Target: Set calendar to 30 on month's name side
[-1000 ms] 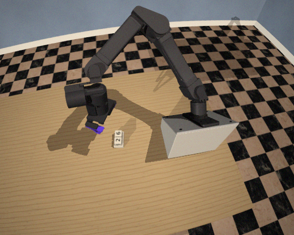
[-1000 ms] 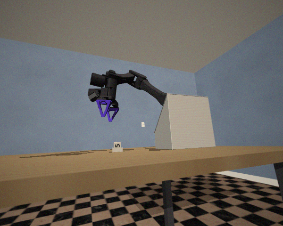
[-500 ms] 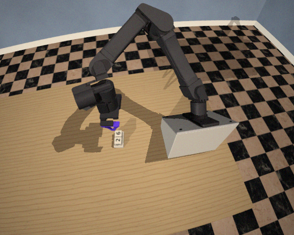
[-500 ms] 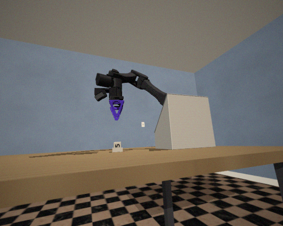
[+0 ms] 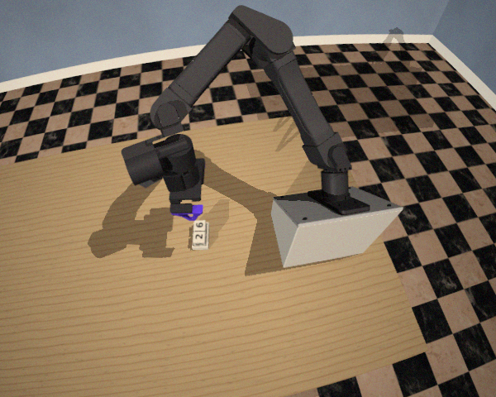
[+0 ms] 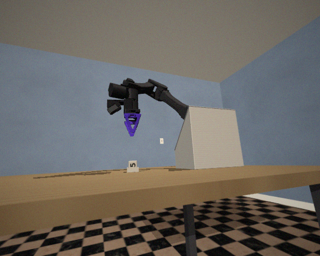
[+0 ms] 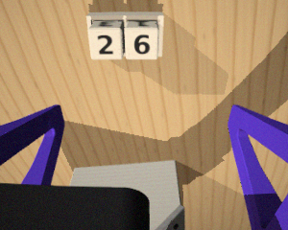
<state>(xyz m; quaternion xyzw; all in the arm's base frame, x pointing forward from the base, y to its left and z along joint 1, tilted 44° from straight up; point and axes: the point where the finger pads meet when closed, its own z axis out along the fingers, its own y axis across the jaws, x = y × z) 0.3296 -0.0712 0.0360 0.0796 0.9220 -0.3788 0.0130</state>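
My hand is 20 mm to the right of the white tray and 150 mm above it.
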